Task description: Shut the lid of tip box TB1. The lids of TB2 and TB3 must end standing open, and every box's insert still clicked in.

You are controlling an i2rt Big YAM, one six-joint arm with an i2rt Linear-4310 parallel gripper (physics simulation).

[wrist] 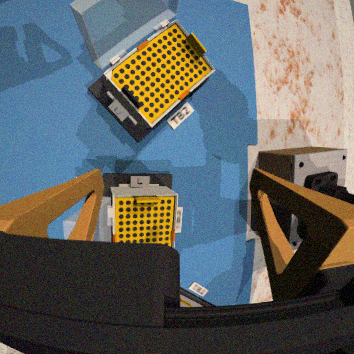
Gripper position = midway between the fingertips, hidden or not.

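A yellow insert (148,219) is here in my sight, and so is a yellow insert (152,78). I can also see a clear lid (102,232), and with it my own gripper (176,176).
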